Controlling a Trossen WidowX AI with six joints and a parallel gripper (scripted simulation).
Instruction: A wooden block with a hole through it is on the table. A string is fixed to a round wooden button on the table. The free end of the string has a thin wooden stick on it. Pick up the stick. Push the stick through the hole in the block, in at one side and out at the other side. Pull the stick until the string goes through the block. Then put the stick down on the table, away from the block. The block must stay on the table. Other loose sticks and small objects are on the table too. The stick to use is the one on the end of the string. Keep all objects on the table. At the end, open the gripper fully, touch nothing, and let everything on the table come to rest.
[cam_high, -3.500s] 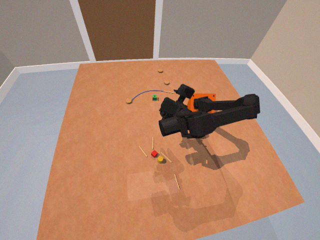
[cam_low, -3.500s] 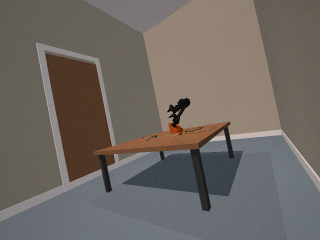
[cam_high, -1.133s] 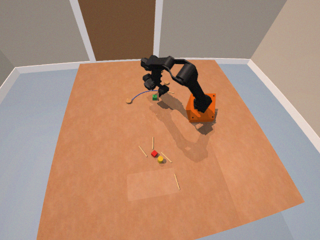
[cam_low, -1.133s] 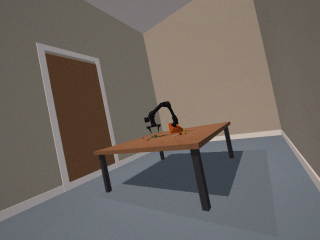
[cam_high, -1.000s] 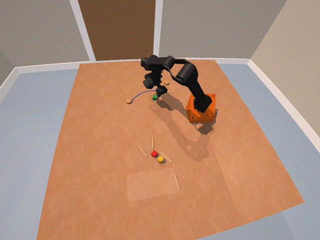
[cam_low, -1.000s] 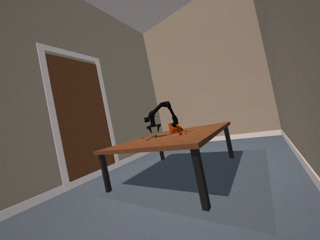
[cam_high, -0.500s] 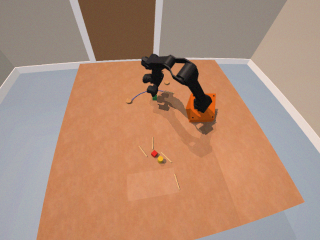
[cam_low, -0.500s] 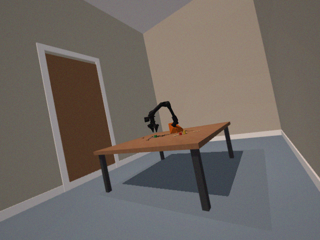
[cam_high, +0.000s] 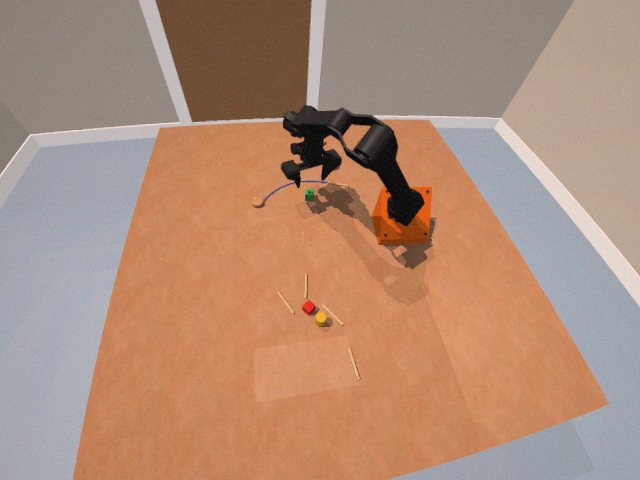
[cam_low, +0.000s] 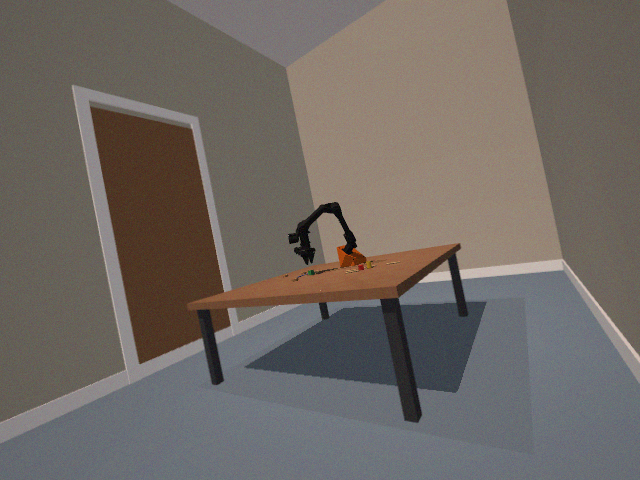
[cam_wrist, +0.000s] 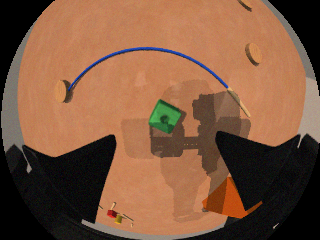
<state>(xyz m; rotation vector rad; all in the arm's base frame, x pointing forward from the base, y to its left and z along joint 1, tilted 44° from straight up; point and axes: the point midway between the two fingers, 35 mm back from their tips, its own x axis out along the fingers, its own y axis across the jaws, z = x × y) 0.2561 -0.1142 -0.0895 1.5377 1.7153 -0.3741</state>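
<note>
Right now my gripper tip is 6 cm above the green block. The rest, counted from my gripper tip: round wooden button: 18 cm ahead, 2 cm to the left, 6 cm below; then thin wooden stick: 10 cm behind, 7 cm to the right, 7 cm below; then red cube: 5 cm ahead, 41 cm to the left, 6 cm below.
</note>
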